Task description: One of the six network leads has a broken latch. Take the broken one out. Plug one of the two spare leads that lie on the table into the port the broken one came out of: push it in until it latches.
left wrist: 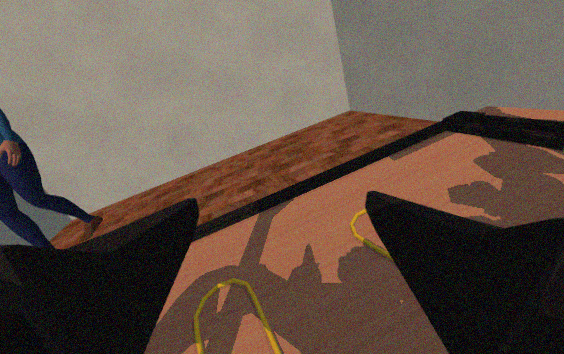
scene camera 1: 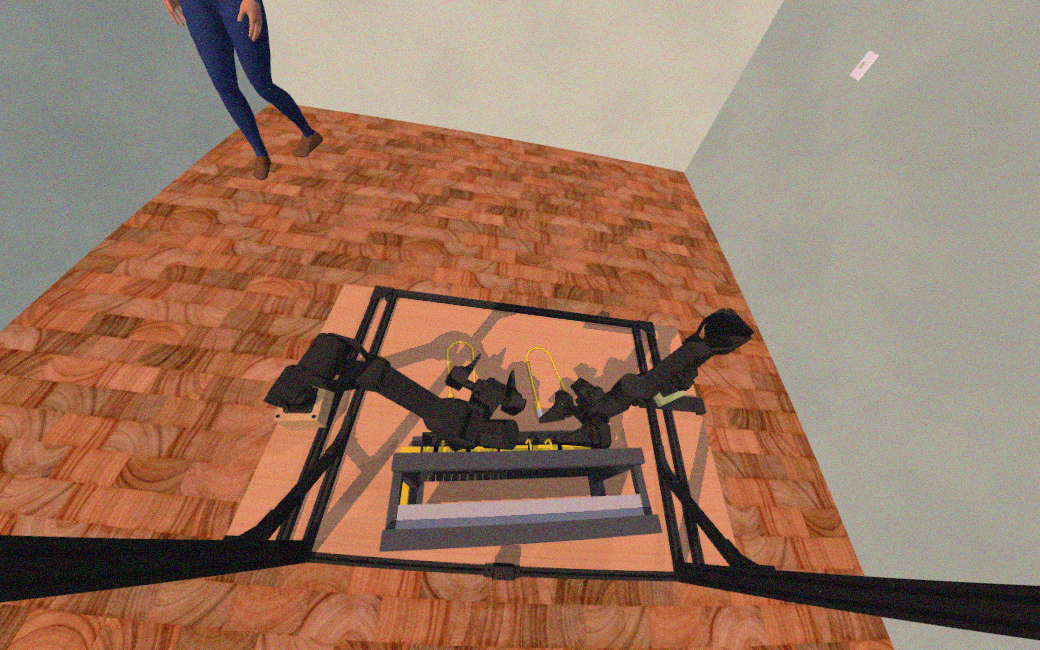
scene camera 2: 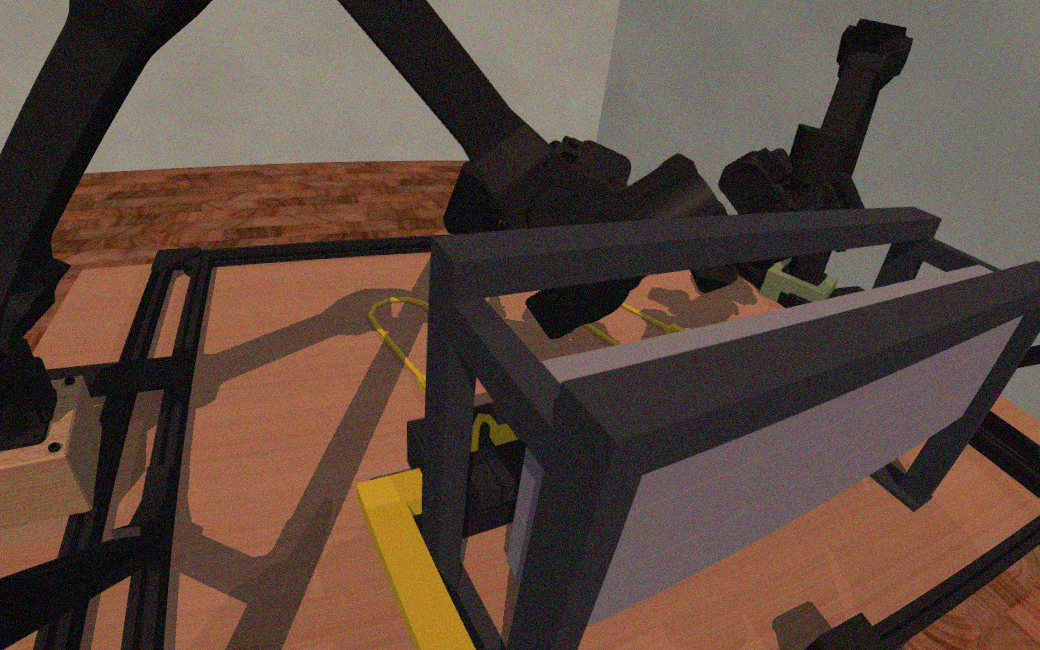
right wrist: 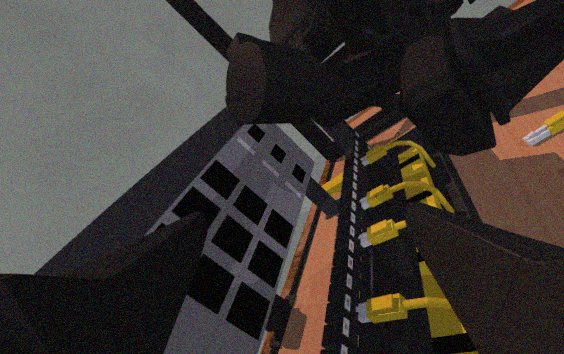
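Where they show: left gripper, between the fingertips: [left wrist: 283, 203] [scene camera 1: 496, 362]; right gripper, between the fingertips: [scene camera 1: 548, 431] [right wrist: 305, 216]; left arm's base, origin of its link: [scene camera 1: 301, 400] [scene camera 2: 7, 423]; right arm's base, origin of its link: [scene camera 1: 665, 385] [scene camera 2: 804, 273].
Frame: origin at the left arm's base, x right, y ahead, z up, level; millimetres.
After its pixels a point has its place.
Two yellow spare leads lie in loops on the table, the left one [scene camera 1: 460, 342] {x -223, y 380, z -74 mm} [scene camera 2: 392, 300] {x -222, y 380, z -75 mm} [left wrist: 232, 281] {x -218, y 400, z -74 mm} and the right one [scene camera 1: 539, 349] {x -206, y 637, z -74 mm} [left wrist: 356, 227] {x -186, y 599, z -73 mm}. A clear plug [right wrist: 537, 136] {x -9, y 369, z -71 mm} of a spare lead shows at the right of the right wrist view. Several yellow network leads sit in a row along the black port strip, among them a near plug [right wrist: 387, 306] {x 141, y 569, z 16 mm} and a farther plug [right wrist: 384, 231] {x 141, y 498, z 13 mm}. Which latch is broken I cannot tell. My left gripper [scene camera 1: 493, 373] {x -58, y 476, z 109 mm} [left wrist: 283, 203] {x -58, y 476, z 109 mm} is open and empty, above the table behind the rack. My right gripper [right wrist: 305, 216] {x 116, y 586, z 118 mm} is open and empty beside the plug row.
A dark grey rack frame [scene camera 1: 521, 459] {x 186, y 511, z 184 mm} [scene camera 2: 690, 237] {x 197, y 421, z 184 mm} stands at the front, with a pale panel [scene camera 1: 521, 509] {x 267, y 509, z 163 mm} [scene camera 2: 766, 452] {x 304, y 395, z 122 mm}. A yellow bar [scene camera 2: 414, 567] {x 191, y 264, z -38 mm} stands at its left end. My arms are close together above the rack. A person [scene camera 1: 237, 68] [left wrist: 22, 170] is beyond the table.
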